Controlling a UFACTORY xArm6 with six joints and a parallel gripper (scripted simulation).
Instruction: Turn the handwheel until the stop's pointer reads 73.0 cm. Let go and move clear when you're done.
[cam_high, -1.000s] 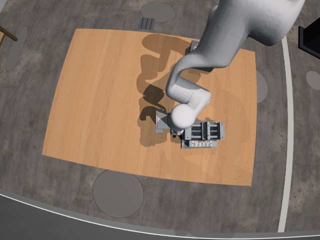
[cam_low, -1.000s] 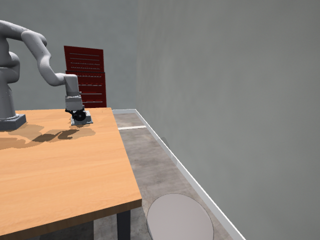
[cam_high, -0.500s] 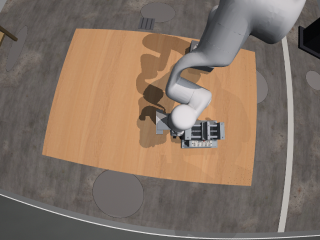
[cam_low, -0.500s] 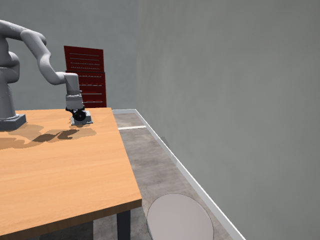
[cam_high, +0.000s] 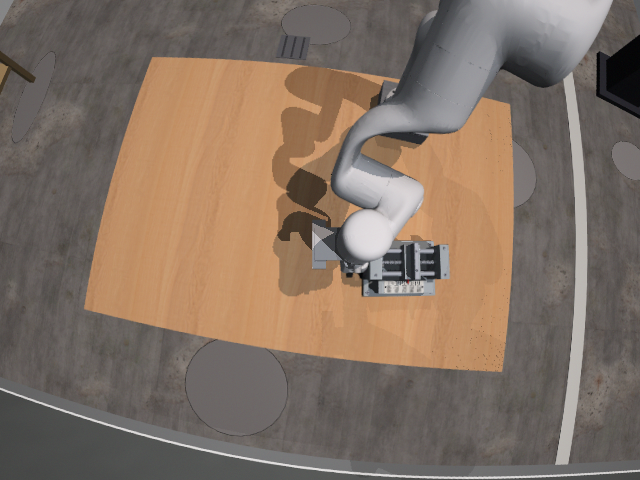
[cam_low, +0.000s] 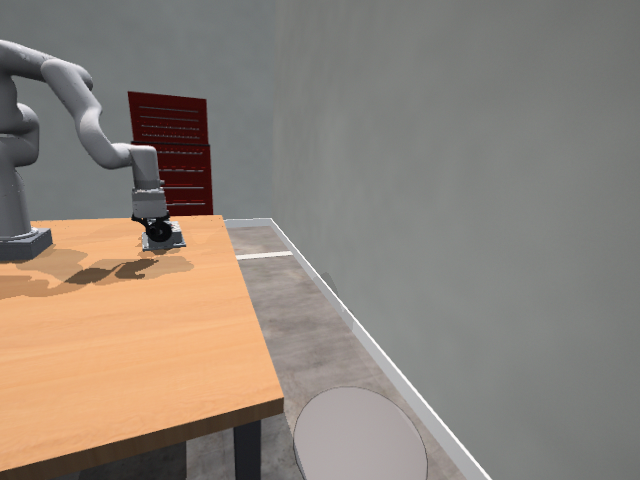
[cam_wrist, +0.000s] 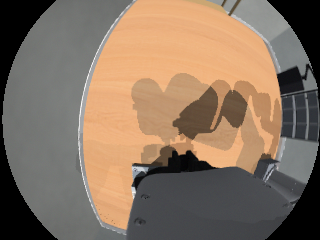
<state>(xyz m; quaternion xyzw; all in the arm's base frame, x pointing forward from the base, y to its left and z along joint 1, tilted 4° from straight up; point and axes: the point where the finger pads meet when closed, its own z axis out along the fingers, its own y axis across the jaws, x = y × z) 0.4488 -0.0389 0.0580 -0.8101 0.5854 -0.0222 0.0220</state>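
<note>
My hand is 20 mm to the right of the black handwheel and 10 mm above it. From my hand the other things lie so: stop (160 mm to the left, 20 mm behind).
</note>
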